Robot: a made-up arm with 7 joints.
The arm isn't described. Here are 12 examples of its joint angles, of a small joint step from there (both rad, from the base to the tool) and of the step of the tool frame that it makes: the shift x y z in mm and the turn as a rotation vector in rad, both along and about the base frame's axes.
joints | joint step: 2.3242 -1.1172 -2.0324 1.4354 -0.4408 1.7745 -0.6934 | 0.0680 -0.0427 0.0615 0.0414 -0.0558 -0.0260 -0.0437
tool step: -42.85 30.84 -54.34 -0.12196 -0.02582 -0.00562
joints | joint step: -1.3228 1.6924 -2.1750 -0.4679 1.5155 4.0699 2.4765 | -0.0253 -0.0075 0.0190 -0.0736 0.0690 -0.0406 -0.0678
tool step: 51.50 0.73 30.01 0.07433 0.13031 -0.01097
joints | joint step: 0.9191 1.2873 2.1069 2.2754 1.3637 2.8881 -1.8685 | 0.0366 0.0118 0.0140 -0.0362 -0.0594 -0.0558 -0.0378
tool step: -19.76 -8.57 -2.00 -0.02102 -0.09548 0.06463
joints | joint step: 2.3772 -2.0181 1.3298 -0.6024 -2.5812 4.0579 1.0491 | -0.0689 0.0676 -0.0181 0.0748 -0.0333 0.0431 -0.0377
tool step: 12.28 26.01 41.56 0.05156 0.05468 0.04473
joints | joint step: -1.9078 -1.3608 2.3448 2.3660 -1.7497 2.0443 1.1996 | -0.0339 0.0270 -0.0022 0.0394 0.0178 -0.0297 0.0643
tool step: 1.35 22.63 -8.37 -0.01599 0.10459 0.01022
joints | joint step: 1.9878 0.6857 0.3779 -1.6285 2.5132 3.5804 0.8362 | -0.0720 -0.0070 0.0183 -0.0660 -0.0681 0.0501 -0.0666
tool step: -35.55 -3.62 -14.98 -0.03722 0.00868 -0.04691
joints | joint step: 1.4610 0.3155 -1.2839 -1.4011 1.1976 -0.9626 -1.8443 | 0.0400 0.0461 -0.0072 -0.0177 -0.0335 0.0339 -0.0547
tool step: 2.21 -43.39 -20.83 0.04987 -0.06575 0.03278
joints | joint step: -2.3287 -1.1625 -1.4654 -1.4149 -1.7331 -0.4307 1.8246 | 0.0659 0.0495 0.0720 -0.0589 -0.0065 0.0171 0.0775
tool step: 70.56 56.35 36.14 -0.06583 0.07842 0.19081
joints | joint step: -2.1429 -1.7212 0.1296 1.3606 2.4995 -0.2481 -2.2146 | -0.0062 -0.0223 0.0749 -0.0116 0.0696 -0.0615 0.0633
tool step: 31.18 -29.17 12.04 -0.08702 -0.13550 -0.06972
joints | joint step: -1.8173 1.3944 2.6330 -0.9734 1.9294 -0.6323 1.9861 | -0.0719 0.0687 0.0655 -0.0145 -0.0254 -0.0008 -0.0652
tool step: 83.06 25.72 -26.54 0.01107 0.08191 -0.02915
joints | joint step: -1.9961 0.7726 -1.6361 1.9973 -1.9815 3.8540 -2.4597 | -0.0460 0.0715 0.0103 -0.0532 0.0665 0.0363 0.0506
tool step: 36.06 55.41 -5.76 -0.09116 0.06197 -0.04011
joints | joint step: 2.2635 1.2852 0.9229 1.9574 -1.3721 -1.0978 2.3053 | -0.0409 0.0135 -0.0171 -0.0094 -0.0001 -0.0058 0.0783
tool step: -5.49 2.10 5.62 0.07401 0.05940 -0.04971
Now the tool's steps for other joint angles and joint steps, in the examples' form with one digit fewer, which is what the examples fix.
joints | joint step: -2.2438 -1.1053 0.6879 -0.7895 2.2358 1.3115 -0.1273 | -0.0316 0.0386 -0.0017 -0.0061 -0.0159 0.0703 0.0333
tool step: 4.4 39.7 20.1 -0.0161 -0.0348 -0.0025
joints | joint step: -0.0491 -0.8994 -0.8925 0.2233 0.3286 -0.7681 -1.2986 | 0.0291 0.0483 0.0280 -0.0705 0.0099 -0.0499 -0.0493
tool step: -20.7 54.9 56.8 0.0277 -0.0408 0.1212
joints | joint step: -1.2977 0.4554 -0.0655 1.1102 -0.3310 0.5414 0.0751 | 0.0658 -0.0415 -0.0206 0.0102 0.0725 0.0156 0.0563
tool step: 10.4 -52.8 -12.9 0.0450 -0.0943 0.0994
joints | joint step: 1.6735 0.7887 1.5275 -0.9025 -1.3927 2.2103 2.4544 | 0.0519 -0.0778 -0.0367 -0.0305 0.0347 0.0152 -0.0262
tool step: 20.0 58.3 20.5 -0.0640 0.0529 0.0568
